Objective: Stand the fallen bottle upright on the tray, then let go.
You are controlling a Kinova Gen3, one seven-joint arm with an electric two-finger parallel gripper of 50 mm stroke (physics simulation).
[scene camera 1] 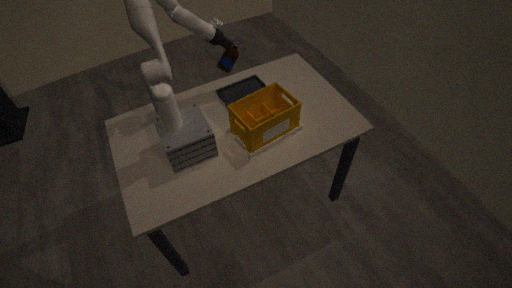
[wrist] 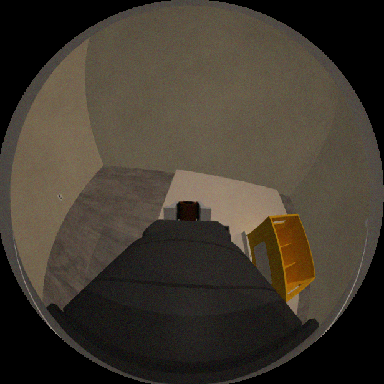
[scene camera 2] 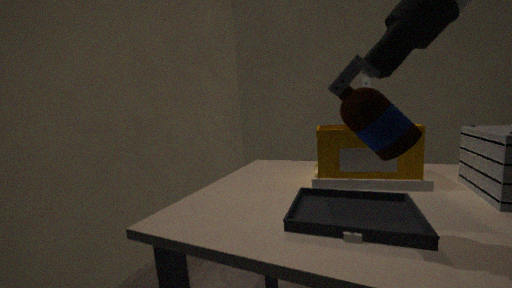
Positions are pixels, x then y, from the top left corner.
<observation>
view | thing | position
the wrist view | gripper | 187, 207
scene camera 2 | gripper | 332, 92
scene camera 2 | brown bottle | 367, 112
</observation>
